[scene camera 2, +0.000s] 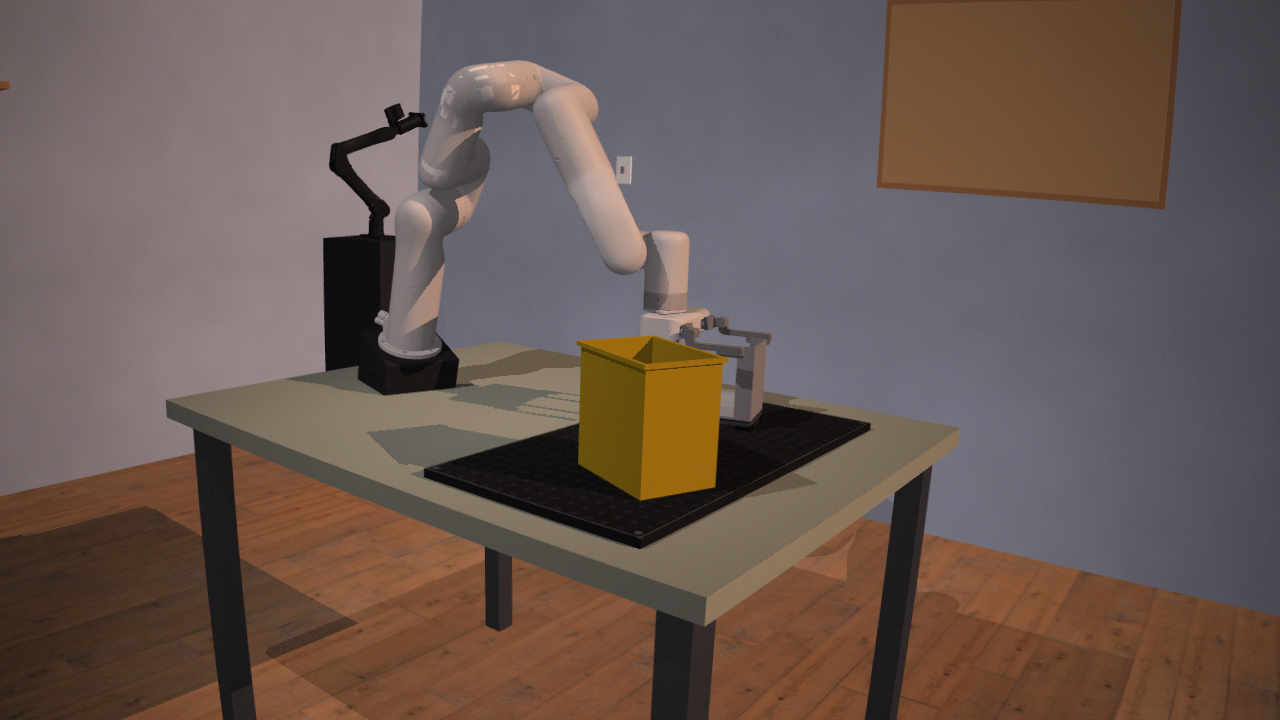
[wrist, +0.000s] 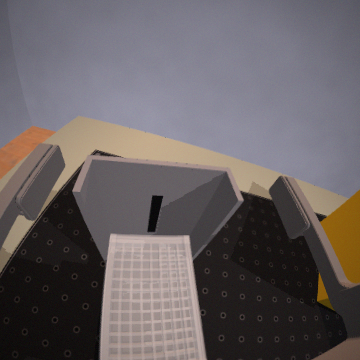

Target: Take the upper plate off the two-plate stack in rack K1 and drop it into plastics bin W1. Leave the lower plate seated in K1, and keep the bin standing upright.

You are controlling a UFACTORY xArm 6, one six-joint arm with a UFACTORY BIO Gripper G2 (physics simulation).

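Frame: origin at the arm's base, x ahead, y left, z up, level; centimetres.
Seen in the pictures: end effector, tool point: (scene camera 2: 745, 344) (wrist: 178, 195); arm's base, origin of the base link: (scene camera 2: 409, 344).
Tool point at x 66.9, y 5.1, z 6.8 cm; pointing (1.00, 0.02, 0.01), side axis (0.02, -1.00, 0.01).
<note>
Pixels of each thing's top centre, then the offset from my tool point to it. Level surfaces: height alone.
- Rack K1, middle of its top: (wrist: 172, 305) (scene camera 2: 716, 338) dx -5.4, dy +0.4, dz +0.3 cm
- pale gridded upper plate, middle of its top: (wrist: 151, 299) (scene camera 2: 718, 393) dx -4.4, dy +0.5, dz -9.2 cm
- yellow plastics bin W1, middle of its top: (scene camera 2: 650, 349) dx -2.6, dy -33.7, dz +4.1 cm
- black perforated board, its level: dz -13.9 cm
- pale table, its level: dz -15.2 cm
My gripper (scene camera 2: 755, 344) (wrist: 166, 195) is wide open and empty, its fingers level with the top of the rack's tall end wall in the scene view. Rack K1 (scene camera 2: 750, 380) (wrist: 120, 192) has grey, slotted upright walls at its far end. The pale gridded upper plate (wrist: 150, 295) lies in the rack, below my fingers and between them in the wrist view. The lower plate cannot be told apart there. The yellow plastics bin W1 (scene camera 2: 680, 429) (wrist: 345, 240) stands upright, its open top facing up, and hides part of the rack in the scene view.
Rack and bin stand on a black perforated board (scene camera 2: 537, 488) (wrist: 270, 305) on the pale table (scene camera 2: 313, 416) (wrist: 85, 135). The bin is to the right of my right finger in the wrist view. A second, dark arm (scene camera 2: 358, 143) stands on a black pedestal (scene camera 2: 353, 300) behind.
</note>
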